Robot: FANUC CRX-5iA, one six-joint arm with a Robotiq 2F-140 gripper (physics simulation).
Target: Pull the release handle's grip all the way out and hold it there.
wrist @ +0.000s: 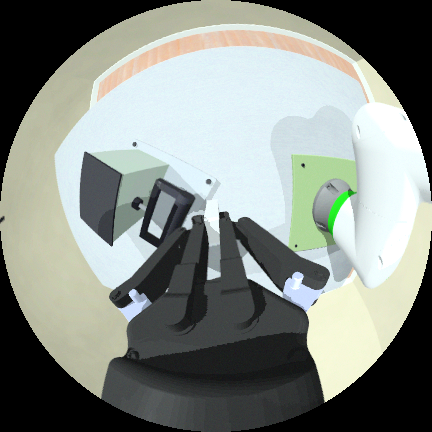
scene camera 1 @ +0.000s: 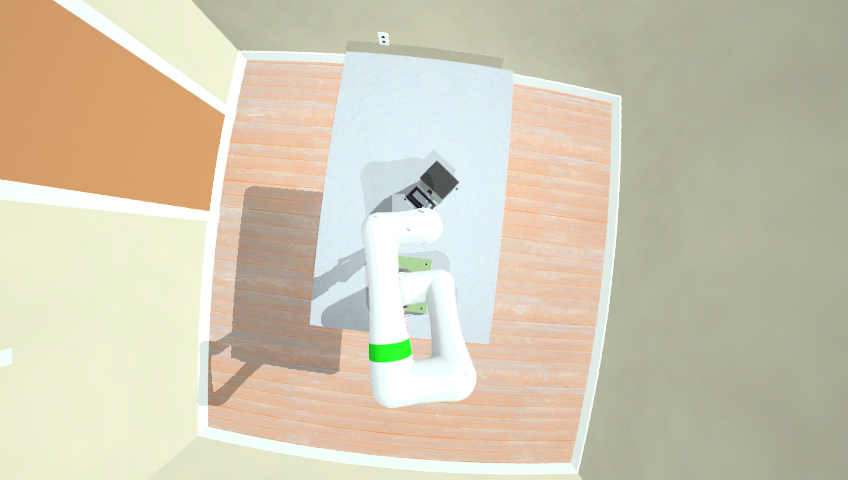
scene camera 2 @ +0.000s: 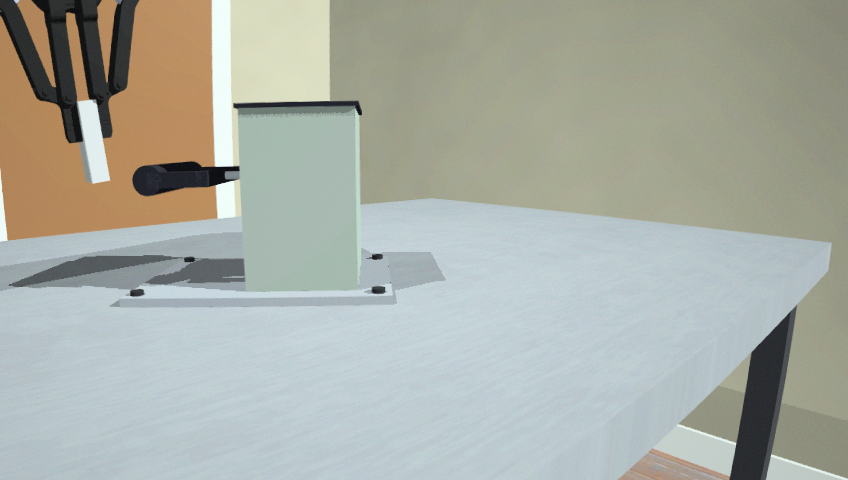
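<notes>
The release handle's black grip (scene camera 2: 172,178) (wrist: 184,205) is a loop with a thick outer bar. It stands out sideways on a short rod from a pale green box (scene camera 2: 300,196) (wrist: 145,159) with a dark top (scene camera 1: 439,179). My gripper (scene camera 2: 95,169) (wrist: 213,209) is shut with its white finger pads together and nothing between them. In scene camera 2 the pads hang left of the grip, with their tips near the height of its upper edge. In the wrist view they are right of the grip, apart from it. In scene camera 1 my arm hides the gripper.
The box stands on a pale base plate (scene camera 2: 255,301) (wrist: 192,176) with dark bolts, on the grey table (scene camera 1: 428,107) (scene camera 2: 535,333). My white arm (scene camera 1: 383,285) (wrist: 385,200) rises from a green mounting plate (scene camera 1: 419,263) (wrist: 305,200) at the other part of the table.
</notes>
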